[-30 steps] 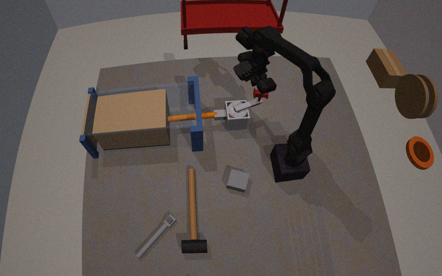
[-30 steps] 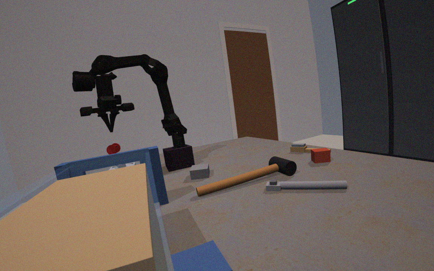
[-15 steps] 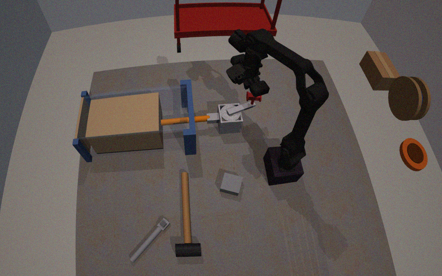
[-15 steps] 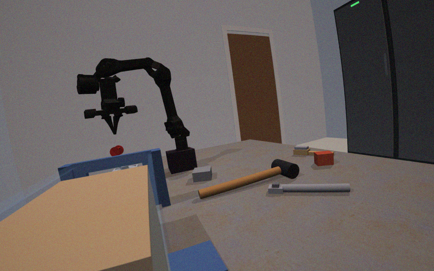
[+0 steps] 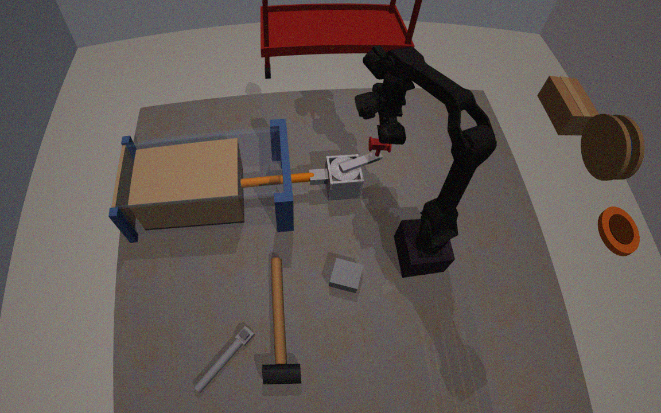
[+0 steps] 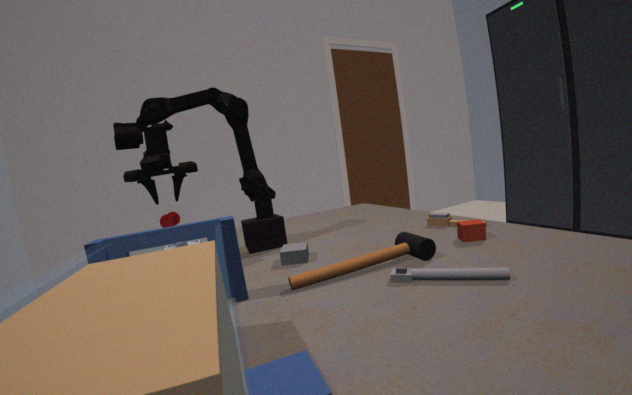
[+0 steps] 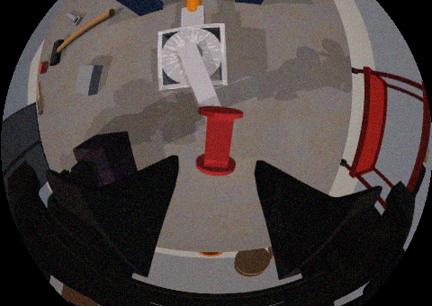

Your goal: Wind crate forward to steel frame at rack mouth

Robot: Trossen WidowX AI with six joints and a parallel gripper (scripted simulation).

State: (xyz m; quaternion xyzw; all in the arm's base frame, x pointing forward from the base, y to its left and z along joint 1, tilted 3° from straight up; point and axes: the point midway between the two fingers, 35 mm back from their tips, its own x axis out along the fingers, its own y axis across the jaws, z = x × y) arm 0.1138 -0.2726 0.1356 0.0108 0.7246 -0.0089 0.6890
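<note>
Now: the red knob 60 mm below my gripper tip. From my gripper tip the other things lie so: winch handle (90 mm below, 30 mm ahead, 10 mm to the left); grey winch (170 mm below, 80 mm ahead, 30 mm to the left); blue steel frame (250 mm ahead, 90 mm below, 50 mm to the left).
</note>
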